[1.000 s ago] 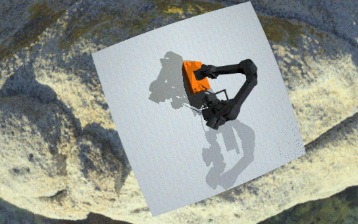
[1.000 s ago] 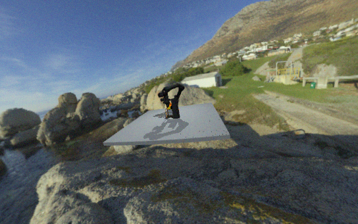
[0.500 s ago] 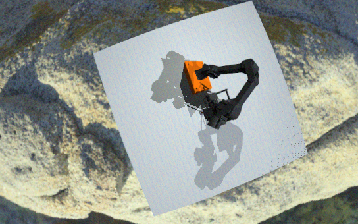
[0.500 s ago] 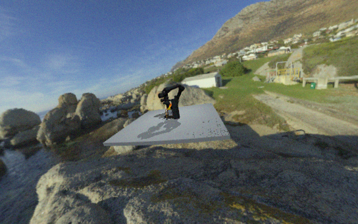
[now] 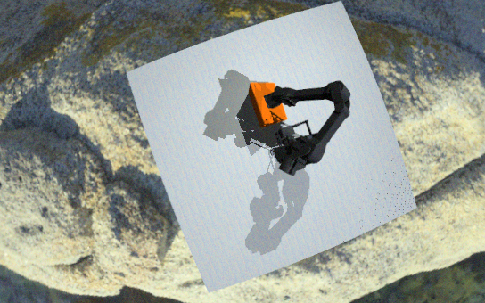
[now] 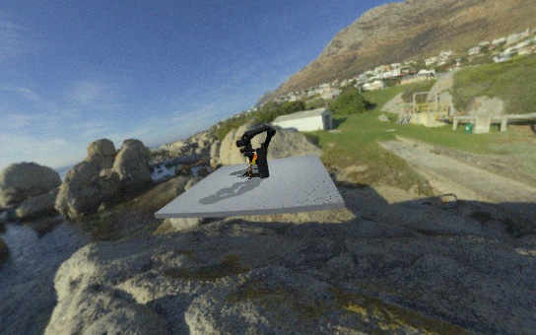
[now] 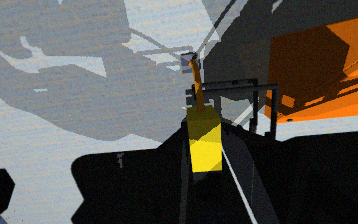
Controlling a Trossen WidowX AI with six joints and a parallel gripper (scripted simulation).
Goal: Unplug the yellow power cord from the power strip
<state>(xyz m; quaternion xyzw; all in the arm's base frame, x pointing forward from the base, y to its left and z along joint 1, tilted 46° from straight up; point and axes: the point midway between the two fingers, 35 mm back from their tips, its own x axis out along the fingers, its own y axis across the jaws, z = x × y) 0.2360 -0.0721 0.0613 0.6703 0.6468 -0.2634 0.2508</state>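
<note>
My gripper tip is now 30 mm to the right of the yellow plug.
</note>
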